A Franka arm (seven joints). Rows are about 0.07 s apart.
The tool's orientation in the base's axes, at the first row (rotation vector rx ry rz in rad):
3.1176 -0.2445 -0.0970
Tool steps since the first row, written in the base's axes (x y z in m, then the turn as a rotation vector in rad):
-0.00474 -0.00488 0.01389 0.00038 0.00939 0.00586
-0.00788 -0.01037 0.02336 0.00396 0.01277 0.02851
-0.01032 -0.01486 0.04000 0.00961 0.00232 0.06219
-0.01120 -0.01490 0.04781 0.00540 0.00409 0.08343
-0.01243 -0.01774 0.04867 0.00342 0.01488 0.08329
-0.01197 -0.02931 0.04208 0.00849 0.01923 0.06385
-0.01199 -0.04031 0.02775 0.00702 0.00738 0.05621
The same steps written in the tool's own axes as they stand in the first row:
-0.00476 0.00580 -0.01353 -0.00145 -0.00923 -0.00595
-0.00757 0.01188 -0.02274 0.00018 -0.01272 -0.02880
-0.01028 0.01699 -0.03915 0.00533 -0.00268 -0.06269
-0.01162 0.01730 -0.04689 -0.00039 -0.00340 -0.08363
-0.01244 0.02031 -0.04765 -0.00401 -0.01375 -0.08346
-0.00978 0.03155 -0.04101 0.00149 -0.01918 -0.06441
-0.00721 0.04217 -0.02662 0.00235 -0.00738 -0.05660

